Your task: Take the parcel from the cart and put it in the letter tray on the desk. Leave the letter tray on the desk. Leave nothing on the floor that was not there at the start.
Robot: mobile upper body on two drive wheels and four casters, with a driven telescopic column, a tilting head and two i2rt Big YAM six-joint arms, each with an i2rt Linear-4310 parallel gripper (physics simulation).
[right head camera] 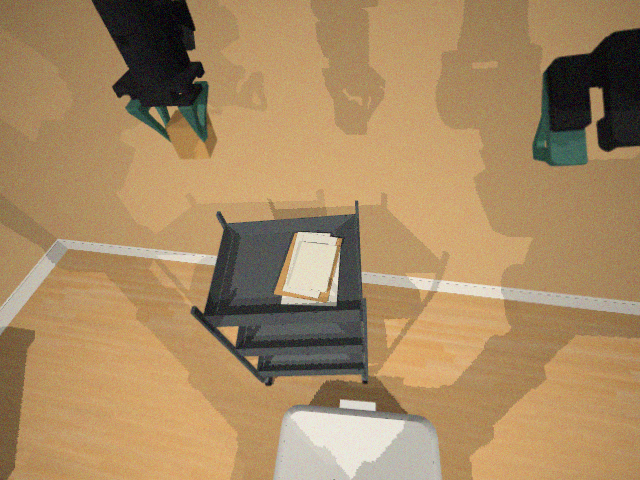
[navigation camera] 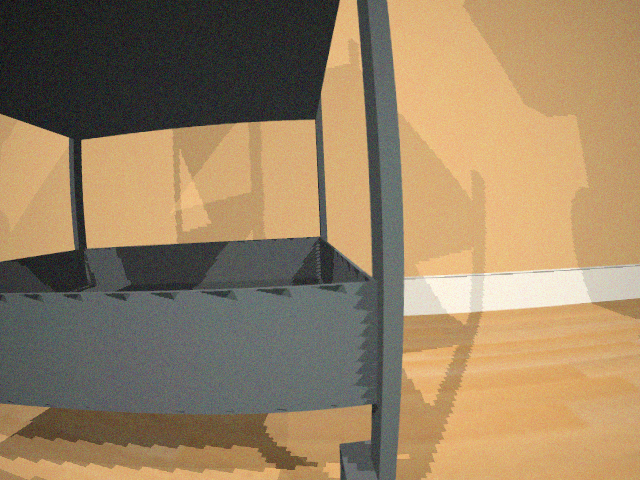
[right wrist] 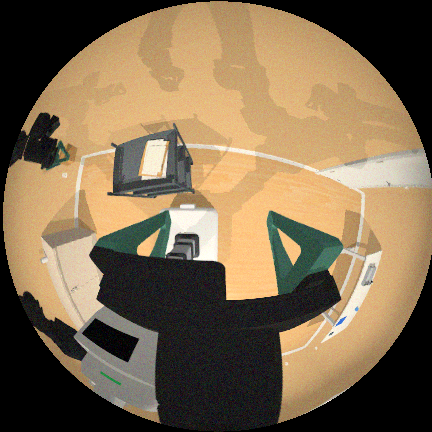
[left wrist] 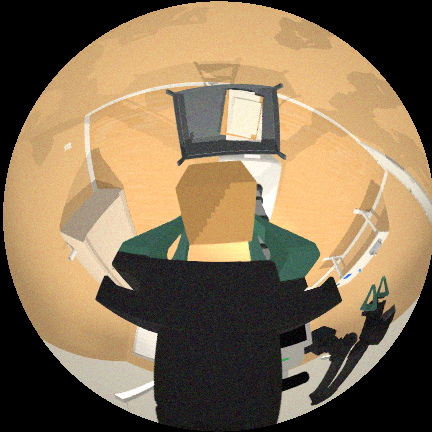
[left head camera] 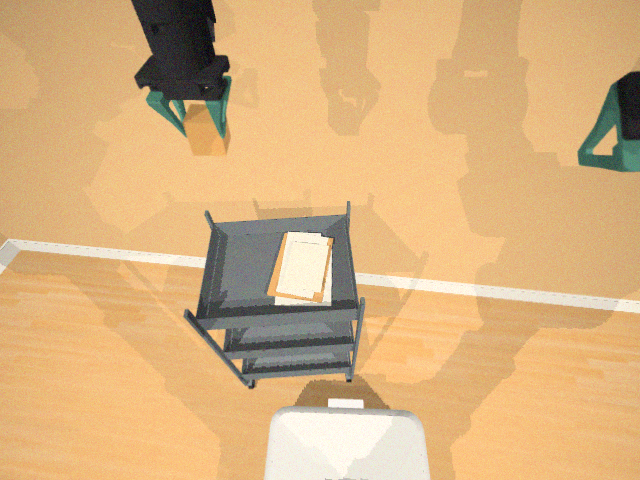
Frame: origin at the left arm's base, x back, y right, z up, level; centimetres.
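Seen in the pictures: left gripper, fingertip midpoint: (right head camera: 189, 140) (right wrist: 65, 159) (left wrist: 218, 216) (left head camera: 206, 136); right gripper, fingertip midpoint: (right head camera: 598, 147) (right wrist: 218, 215) (left wrist: 378, 279) (left head camera: 635, 155); right arm's base, origin of the base link: (left wrist: 325, 341).
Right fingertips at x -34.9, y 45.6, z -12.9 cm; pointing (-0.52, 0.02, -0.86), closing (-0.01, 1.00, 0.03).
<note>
Offsets run from my right fingertips to a thing's top centre. Level surfaces: height alone.
The parcel, a small orange-brown box @[dz -6.1, dx -17.6, dy -46.5 cm] (left head camera: 207, 146) (right head camera: 189, 148) (left wrist: 220, 200) (right wrist: 72, 152), is held in the air. My left gripper (left head camera: 205, 135) (right head camera: 187, 139) (left wrist: 218, 216) is shut on it, beyond the cart's far edge in the head views. The dark grey cart (left head camera: 279, 318) (right head camera: 289, 316) (left wrist: 200, 151) (navigation camera: 180, 351) stands in front of my base. My right gripper (right wrist: 218, 215) (left wrist: 378, 279) is open and empty, well to the right of the cart. A white desk-like top @[dz -60.5 cm] (right wrist: 357, 295) on white legs carries a grey item (right wrist: 368, 274); I cannot tell whether that is the letter tray.
White papers and brown envelopes @[dz -63.8, dx -28.0, dy -36.0 cm] (left head camera: 305, 268) (right head camera: 312, 266) (left wrist: 244, 115) (right wrist: 155, 157) lie on the cart's top shelf. My white base (left head camera: 346, 444) (right head camera: 356, 444) is close to the cart. A beige cabinet (left wrist: 105, 240) (right wrist: 72, 255) stands at the left. A wall with white skirting (left head camera: 465, 291) runs behind the cart.
</note>
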